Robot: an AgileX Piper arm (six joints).
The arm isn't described. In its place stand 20 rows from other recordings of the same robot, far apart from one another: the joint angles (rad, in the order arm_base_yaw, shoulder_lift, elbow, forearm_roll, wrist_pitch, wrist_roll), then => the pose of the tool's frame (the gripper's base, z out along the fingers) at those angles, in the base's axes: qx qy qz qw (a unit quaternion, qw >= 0); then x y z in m.
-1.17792 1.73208 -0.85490 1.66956 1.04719 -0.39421 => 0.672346 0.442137 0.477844 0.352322 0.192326 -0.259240 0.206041
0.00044 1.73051 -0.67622 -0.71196 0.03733 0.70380 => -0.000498 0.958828 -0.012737 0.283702 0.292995 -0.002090 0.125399
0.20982 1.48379 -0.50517 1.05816 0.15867 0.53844 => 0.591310 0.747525 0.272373 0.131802 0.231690 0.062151 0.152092
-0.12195 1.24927 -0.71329 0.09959 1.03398 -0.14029 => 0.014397 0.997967 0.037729 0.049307 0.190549 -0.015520 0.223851
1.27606 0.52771 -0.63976 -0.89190 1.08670 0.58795 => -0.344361 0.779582 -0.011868 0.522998 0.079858 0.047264 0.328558
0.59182 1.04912 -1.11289 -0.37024 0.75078 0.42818 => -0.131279 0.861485 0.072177 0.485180 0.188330 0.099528 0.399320
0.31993 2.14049 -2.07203 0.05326 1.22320 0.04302 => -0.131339 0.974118 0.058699 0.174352 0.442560 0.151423 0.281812
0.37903 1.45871 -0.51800 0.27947 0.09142 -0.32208 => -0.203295 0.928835 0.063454 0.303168 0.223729 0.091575 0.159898
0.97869 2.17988 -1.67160 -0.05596 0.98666 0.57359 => -0.213622 0.973210 0.039533 0.075269 0.252380 0.367618 0.160412
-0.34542 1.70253 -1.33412 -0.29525 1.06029 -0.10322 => 0.062404 0.982285 -0.157485 0.080131 0.315873 -0.138219 0.264099
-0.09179 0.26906 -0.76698 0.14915 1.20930 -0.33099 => -0.114157 0.880258 -0.022985 0.459984 0.009362 0.011840 0.339718
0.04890 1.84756 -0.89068 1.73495 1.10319 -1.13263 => 0.039693 0.789676 0.579337 0.198002 0.325154 0.096148 0.183902
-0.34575 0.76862 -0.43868 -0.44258 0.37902 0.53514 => 0.239484 0.846508 -0.122519 0.459413 0.133664 -0.063476 0.258284
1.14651 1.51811 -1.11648 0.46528 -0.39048 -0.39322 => -0.310101 0.620554 0.352453 0.628114 0.161765 0.320356 0.353813
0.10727 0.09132 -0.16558 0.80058 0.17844 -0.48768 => 0.022606 0.693811 0.190378 0.694170 0.054883 0.017570 0.252515
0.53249 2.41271 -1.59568 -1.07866 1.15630 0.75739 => -0.181221 0.873261 -0.426031 0.151894 0.415470 0.159616 0.077717
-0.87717 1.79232 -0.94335 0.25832 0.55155 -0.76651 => 0.154363 0.976422 -0.038082 0.146024 0.214340 -0.238737 0.146001
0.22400 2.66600 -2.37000 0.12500 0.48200 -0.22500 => -0.164229 0.888727 0.049556 0.425133 0.572930 0.135921 0.129843
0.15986 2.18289 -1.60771 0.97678 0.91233 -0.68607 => -0.129118 0.906795 0.361086 0.175126 0.440648 0.131464 0.172111
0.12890 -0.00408 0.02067 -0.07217 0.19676 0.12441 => -0.023566 0.749731 0.055004 0.659031 0.055988 0.005964 0.188682
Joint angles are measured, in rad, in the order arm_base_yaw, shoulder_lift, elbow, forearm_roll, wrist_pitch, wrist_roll. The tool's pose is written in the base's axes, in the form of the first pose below.
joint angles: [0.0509 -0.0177 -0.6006 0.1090 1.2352 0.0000]
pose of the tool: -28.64 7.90 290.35; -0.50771 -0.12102 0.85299; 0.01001 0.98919 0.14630; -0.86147 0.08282 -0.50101
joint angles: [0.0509 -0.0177 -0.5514 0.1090 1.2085 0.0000]
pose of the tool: -21.08 8.20 279.70; -0.52712 -0.11687 0.84171; 0.01175 0.98940 0.14473; -0.84971 0.08618 -0.52016
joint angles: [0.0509 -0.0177 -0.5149 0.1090 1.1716 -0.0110]
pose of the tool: -14.94 8.37 272.86; -0.52575 -0.11947 0.84221; 0.00460 0.98967 0.14327; -0.85063 0.07920 -0.51977
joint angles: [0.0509 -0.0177 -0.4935 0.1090 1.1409 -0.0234]
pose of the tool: -11.03 8.45 269.45; -0.51655 -0.12390 0.84725; -0.00422 0.98983 0.14218; -0.85625 0.06987 -0.51182
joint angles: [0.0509 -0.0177 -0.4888 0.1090 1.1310 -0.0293]
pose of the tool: -10.04 8.46 268.94; -0.51144 -0.12639 0.84997; -0.00886 0.98985 0.14186; -0.85928 0.06502 -0.50736
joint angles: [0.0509 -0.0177 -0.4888 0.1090 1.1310 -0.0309]
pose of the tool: -10.04 8.46 268.94; -0.51123 -0.12721 0.84997; -0.01044 0.98983 0.14186; -0.85938 0.06365 -0.50736
